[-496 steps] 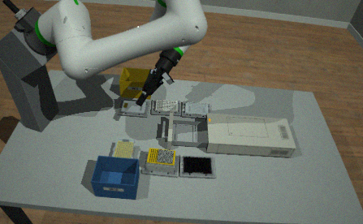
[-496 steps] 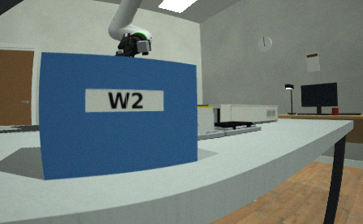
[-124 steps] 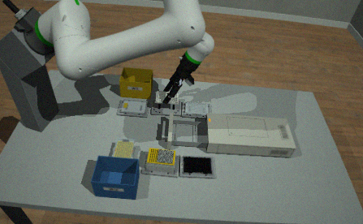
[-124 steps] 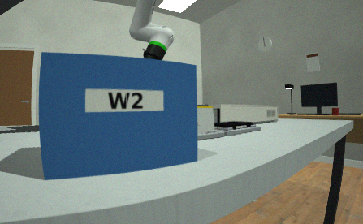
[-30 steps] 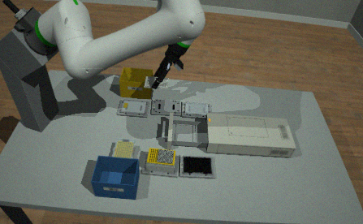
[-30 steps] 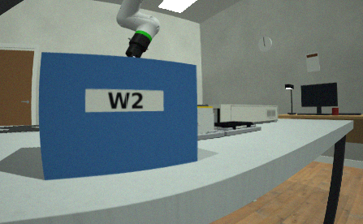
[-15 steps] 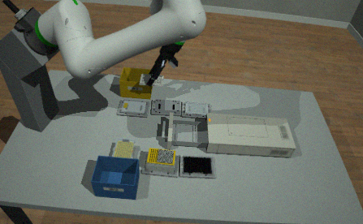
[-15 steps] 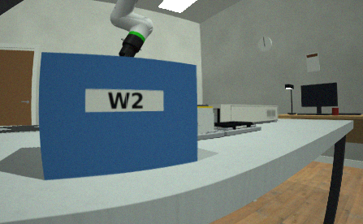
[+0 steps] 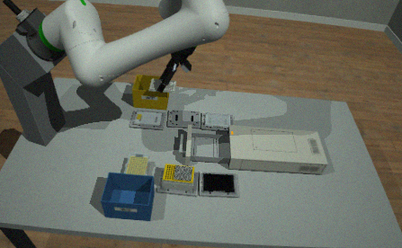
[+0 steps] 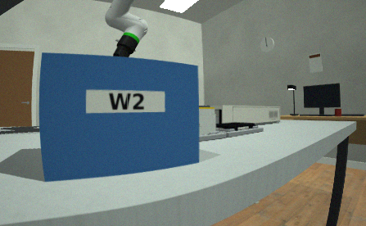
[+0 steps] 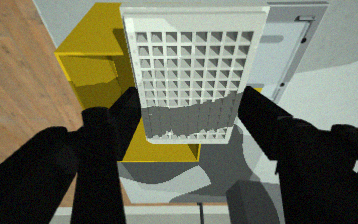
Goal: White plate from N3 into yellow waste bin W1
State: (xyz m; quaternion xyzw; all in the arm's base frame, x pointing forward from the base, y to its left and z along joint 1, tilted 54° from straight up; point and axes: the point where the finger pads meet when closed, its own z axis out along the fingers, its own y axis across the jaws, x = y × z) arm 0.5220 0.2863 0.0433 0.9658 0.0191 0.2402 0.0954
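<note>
The yellow waste bin W1 is 130 mm below my hand, 70 mm behind it and 50 mm to the left of it. Round my hand: drawer (280 mm to the right, 250 mm ahead, 130 mm below); then white plate (20 mm below); then yellow tip box (480 mm to the right, 110 mm below, 110 mm ahead).
</note>
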